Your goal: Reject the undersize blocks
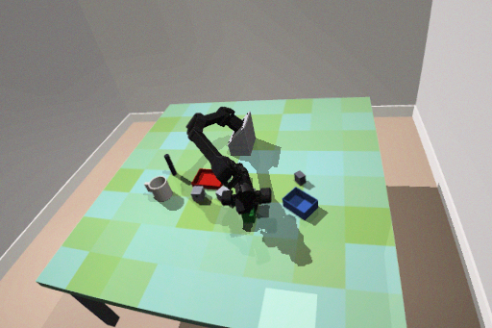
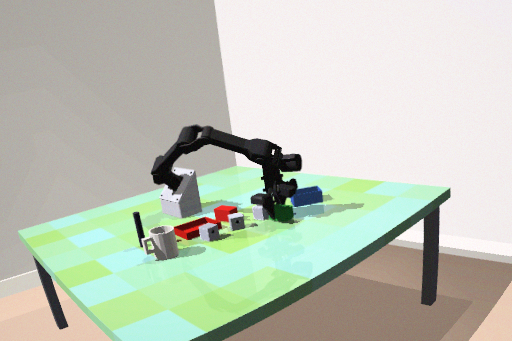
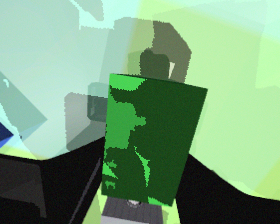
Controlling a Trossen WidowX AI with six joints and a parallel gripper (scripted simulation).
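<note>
Now: the steel block 70 mm behind my gripper tip, 10 mm to the right of it and 10 mm above it. Also, from my gripper tip: green GO gauge: 10 mm behind, 20 mm above; blue tray: 50 mm behind, 190 mm to the left; darker grey block: 190 mm behind, 170 mm to the left, 10 mm above.
</note>
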